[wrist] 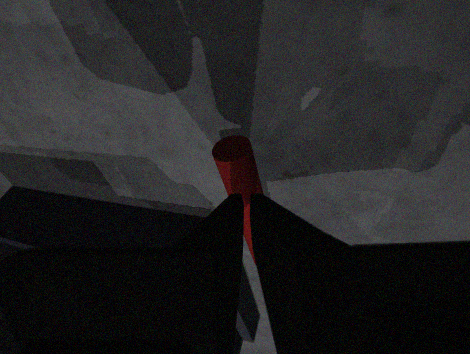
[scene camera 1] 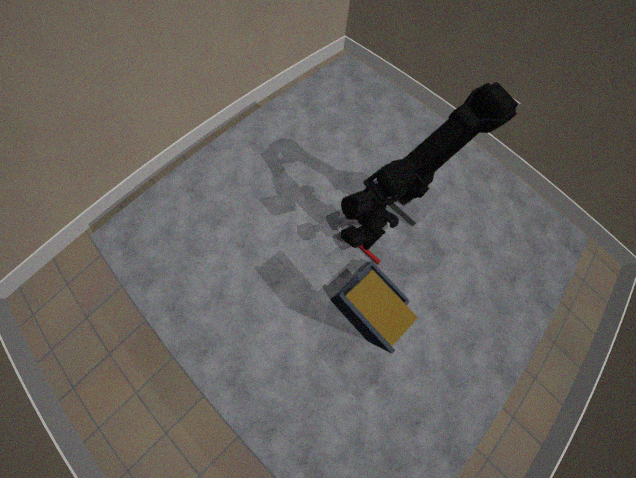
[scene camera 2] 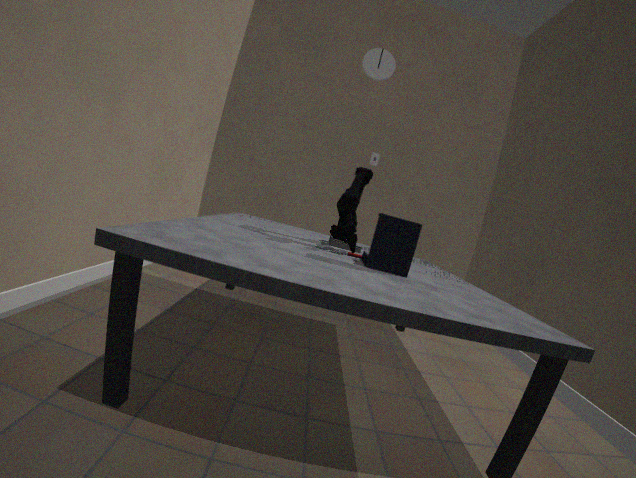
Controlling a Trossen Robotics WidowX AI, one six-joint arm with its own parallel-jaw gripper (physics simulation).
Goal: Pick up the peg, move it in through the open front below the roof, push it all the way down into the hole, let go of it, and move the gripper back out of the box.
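Pixels of known places: gripper, fingertip midpoint: (wrist: 245,204) (scene camera 1: 366,249) (scene camera 2: 353,253); arm's base, origin of the base link: (scene camera 2: 342,240).
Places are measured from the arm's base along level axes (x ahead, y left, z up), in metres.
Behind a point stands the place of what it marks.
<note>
The red peg (scene camera 1: 371,255) {x 0.223, y 0.092, z -0.020 m} (scene camera 2: 354,254) {x 0.229, y 0.073, z -0.023 m} (wrist: 237,170) {x 0.224, y 0.050, z -0.020 m} lies low at the tabletop, close outside the box. My gripper (scene camera 1: 359,243) {x 0.222, y 0.067, z -0.019 m} (scene camera 2: 353,250) {x 0.222, y 0.067, z -0.019 m} (wrist: 245,204) {x 0.222, y 0.067, z -0.019 m} is low over it, with its fingers closed to a narrow gap. In the wrist view the peg runs under and between the fingertips, centred on them, so the gripper looks shut on it; the fingers hide the contact. The box (scene camera 2: 394,245) {x 0.399, y 0.200, z 0.070 m} (wrist: 100,215) {x 0.315, y 0.112, z -0.023 m} has dark walls and a yellow roof (scene camera 1: 380,308) {x 0.353, y 0.195, z 0.169 m}. The hole does not show.
The box stands on the grey table (scene camera 1: 329,400) {x 0.575, y 0.334, z -0.033 m} (scene camera 2: 205,246) {x 0.786, y -0.308, z -0.033 m}, just beyond the peg's far end from the gripper. A dark bar (scene camera 1: 403,214) {x 0.046, y 0.053, z -0.014 m} shows beside the arm in scene view 1. In the wrist view the box's wall lies left of the fingers.
</note>
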